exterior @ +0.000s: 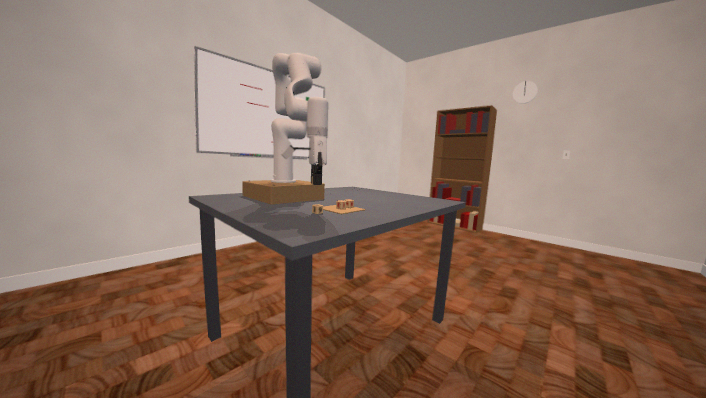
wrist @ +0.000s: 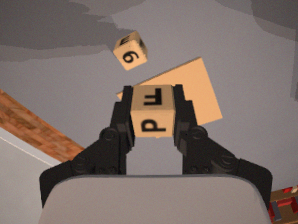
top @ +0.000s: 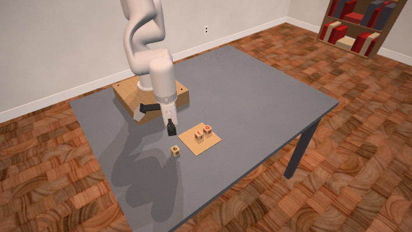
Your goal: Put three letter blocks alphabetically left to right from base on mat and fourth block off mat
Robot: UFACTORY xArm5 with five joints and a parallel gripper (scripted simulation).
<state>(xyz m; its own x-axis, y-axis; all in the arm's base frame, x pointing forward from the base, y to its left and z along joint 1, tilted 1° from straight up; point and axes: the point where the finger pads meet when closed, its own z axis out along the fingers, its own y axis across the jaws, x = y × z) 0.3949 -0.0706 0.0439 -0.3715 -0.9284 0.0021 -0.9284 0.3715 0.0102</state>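
My hand is 10 mm short of the tan mat, 120 mm to the right of it and 120 mm above it. From my hand the other things lie so: wooden block 170 mm to the left, 100 mm below.
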